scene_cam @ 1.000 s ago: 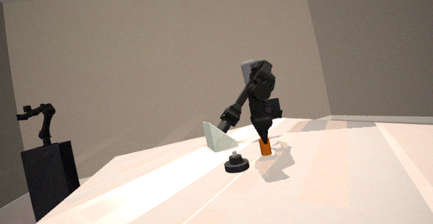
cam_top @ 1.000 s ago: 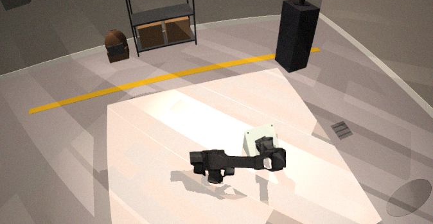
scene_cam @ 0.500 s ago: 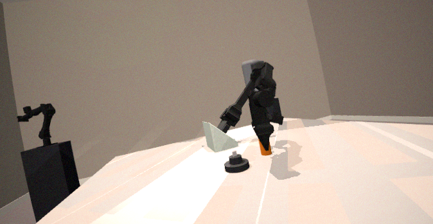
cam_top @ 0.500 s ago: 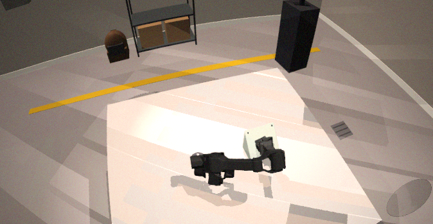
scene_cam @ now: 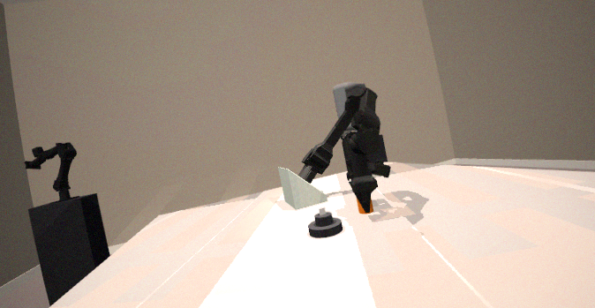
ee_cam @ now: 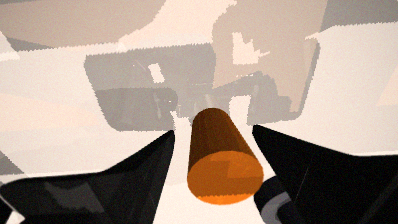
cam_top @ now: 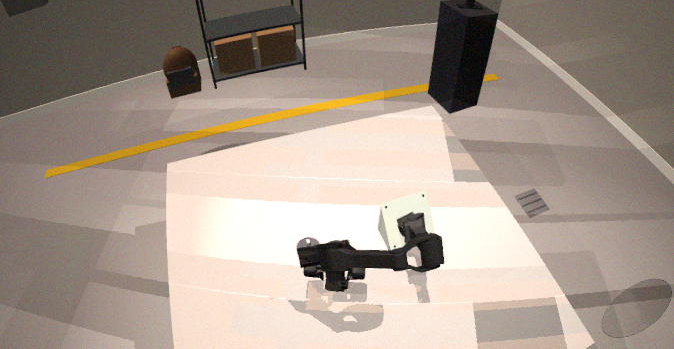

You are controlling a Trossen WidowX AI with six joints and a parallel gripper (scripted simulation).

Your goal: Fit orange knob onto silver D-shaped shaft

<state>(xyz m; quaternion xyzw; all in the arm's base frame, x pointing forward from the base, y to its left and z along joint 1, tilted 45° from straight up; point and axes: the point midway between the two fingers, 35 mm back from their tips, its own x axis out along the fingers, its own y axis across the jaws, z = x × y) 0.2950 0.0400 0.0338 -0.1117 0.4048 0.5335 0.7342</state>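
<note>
The round pedestal is 15 cm to the right of my gripper tip, 3 cm ahead of it and 2 cm above it. The rest, counted from my gripper tip: orange knob: 3 cm above.
</note>
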